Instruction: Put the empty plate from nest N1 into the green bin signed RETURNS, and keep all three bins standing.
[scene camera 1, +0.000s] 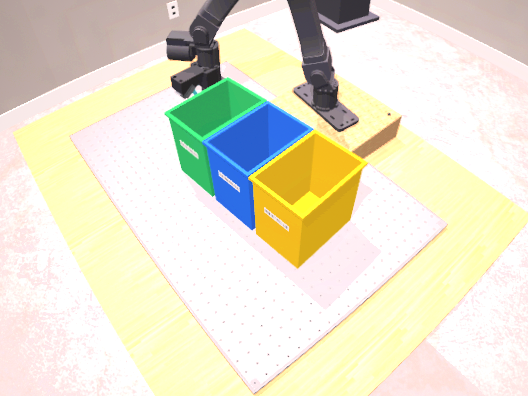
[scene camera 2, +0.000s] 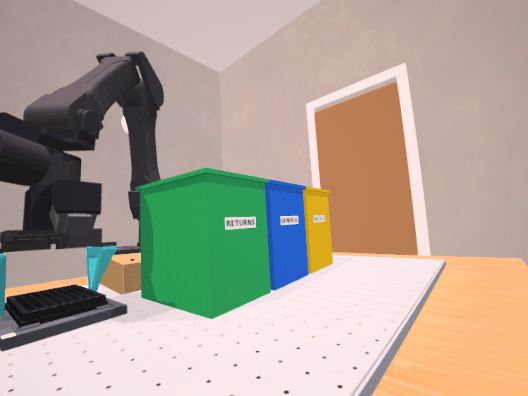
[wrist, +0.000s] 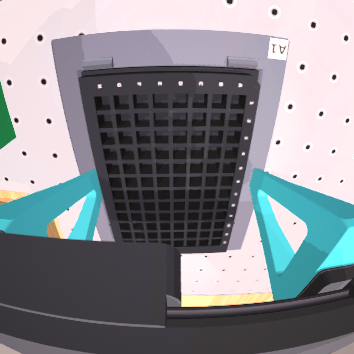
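Seen in the pictures: gripper, fingertip midpoint: (scene camera 2: 51, 305) (wrist: 176, 176); arm's base, origin of the base link: (scene camera 1: 324, 105).
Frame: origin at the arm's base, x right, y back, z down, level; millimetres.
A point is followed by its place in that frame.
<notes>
The black multi-well plate (scene camera 2: 55, 302) @(y -267, x 194, z 30 mm) (wrist: 172, 160) @(y -247, x 192, z 30 mm) sits flat in a grey nest (scene camera 2: 65, 324) @(y -310, x 185, z 46 mm) (wrist: 160, 47) @(y -299, x 175, z 44 mm); its wells look empty. The nest's upside-down tag appears to read A1. My gripper (scene camera 2: 48, 301) @(y -230, x 198, z 41 mm) (wrist: 176, 176) @(y -230, x 198, z 41 mm) is open, pointing down, with a teal finger low at each long side of the plate; contact cannot be told. In scene camera 1 the bin partly hides the gripper, and the plate does not show. The green bin (scene camera 1: 192, 165) @(y -385, x -7, z -5 mm) (scene camera 2: 175, 240) @(y -329, x 65, z -37 mm) (wrist: 5, 120) @(y -244, x 82, z 50 mm), signed RETURNS, stands upright beside the nest. The blue bin (scene camera 1: 232, 200) @(y -358, x -141, z 2 mm) (scene camera 2: 287, 255) @(y -362, x -121, z 6 mm) and yellow bin (scene camera 1: 325, 215) @(y -253, x -312, z -59 mm) (scene camera 2: 320, 245) @(y -333, x -261, z 4 mm) also stand upright.
The bins stand close together in a row, green nearest the gripper, with open tops. They stand on a white perforated board (scene camera 1: 210, 280) @(y -478, x -253, z 55 mm) (scene camera 2: 240, 350) @(y -479, x 69, z 55 mm). The arm's base (scene camera 1: 325, 107) @(y -20, x -25, z -20 mm) is mounted on a wooden block (scene camera 1: 372, 117) @(y 72, x -105, z -2 mm) (scene camera 2: 125, 275) @(y -155, x 93, z 29 mm) behind the bins.
</notes>
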